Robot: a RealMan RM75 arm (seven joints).
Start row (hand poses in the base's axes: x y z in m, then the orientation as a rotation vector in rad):
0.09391 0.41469 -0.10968 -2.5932 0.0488 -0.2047
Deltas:
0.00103 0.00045 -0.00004 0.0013 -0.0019 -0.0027
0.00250 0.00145 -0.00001 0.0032 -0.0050 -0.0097
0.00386 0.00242 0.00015 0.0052 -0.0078 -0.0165
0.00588 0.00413 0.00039 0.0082 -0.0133 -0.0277
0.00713 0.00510 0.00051 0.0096 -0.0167 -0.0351
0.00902 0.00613 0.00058 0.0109 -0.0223 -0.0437
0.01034 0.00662 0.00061 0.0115 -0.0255 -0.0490
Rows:
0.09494 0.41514 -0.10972 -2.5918 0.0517 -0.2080
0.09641 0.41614 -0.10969 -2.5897 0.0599 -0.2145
0.09777 0.41711 -0.10953 -2.5875 0.0678 -0.2204
0.09979 0.41882 -0.10929 -2.5840 0.0806 -0.2313
0.10104 0.41979 -0.10917 -2.5822 0.0891 -0.2383
0.10293 0.42082 -0.10910 -2.5802 0.0983 -0.2485
0.10425 0.42131 -0.10907 -2.5792 0.1041 -0.2545

